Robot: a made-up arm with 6 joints.
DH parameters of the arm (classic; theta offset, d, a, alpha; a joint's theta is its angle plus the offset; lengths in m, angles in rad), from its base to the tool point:
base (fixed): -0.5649 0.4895 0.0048 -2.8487
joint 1: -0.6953 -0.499 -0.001 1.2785
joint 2: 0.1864 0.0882 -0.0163 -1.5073
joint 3: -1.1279 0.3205 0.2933 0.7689
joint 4: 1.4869 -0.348 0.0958 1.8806
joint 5: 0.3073 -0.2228 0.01 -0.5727
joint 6: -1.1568 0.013 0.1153 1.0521
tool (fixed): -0.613 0.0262 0 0
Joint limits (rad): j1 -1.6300..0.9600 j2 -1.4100..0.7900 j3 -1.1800..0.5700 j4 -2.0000..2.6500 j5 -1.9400..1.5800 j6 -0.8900..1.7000
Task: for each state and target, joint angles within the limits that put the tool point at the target. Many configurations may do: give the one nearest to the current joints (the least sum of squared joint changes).
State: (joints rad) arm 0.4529 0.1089 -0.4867 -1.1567 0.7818 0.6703
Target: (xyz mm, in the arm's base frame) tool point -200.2 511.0 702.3
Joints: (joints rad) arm -0.0570 0.2516 -0.9376 -1.3583 0.4320 0.7569
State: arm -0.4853 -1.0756 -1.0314 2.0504 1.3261 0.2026
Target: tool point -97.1 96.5 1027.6
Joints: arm -0.2756 -1.2567 -0.6126 1.5176 1.1207 -0.0904
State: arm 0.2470 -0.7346 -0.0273 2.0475 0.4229 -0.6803
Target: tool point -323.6 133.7 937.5
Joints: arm -0.4061 -1.0850 -0.8777 2.1740 0.6036 -0.4672
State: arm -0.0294 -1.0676 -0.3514 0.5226 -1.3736 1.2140
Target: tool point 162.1 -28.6 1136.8
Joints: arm 0.0363 -0.8892 -0.2976 0.5636 -1.3287 1.2703
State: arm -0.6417 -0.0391 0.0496 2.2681 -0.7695 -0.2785
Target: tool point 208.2 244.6 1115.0
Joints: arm 0.1189 -0.4713 0.0359 2.6500 -0.7890 -0.5782
